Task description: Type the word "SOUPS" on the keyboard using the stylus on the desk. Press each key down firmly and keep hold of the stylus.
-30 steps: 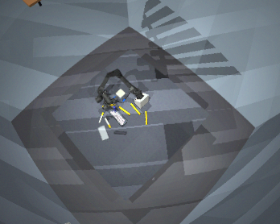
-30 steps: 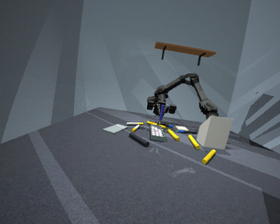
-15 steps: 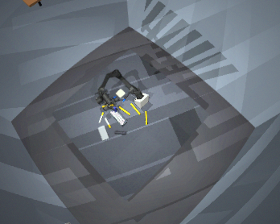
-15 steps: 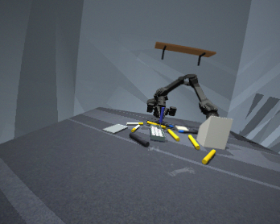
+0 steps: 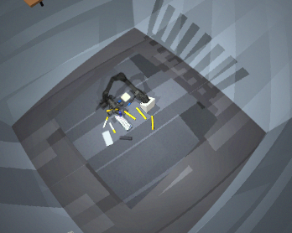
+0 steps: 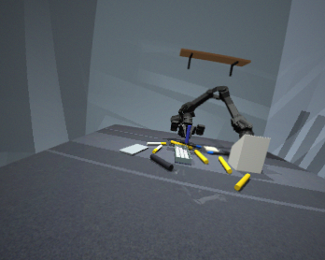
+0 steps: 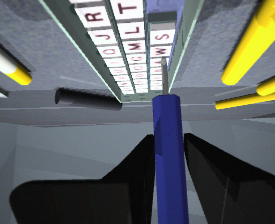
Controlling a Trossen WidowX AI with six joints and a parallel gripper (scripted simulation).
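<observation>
Now: gripper tip 10 mm above the blue stylus. Round my gripper tip: grey stylus tip 50 mm below; yellow stick 80 mm below, 70 mm behind, 50 mm to the left; dark cylinder 170 mm to the left, 150 mm ahead, 70 mm below.
</observation>
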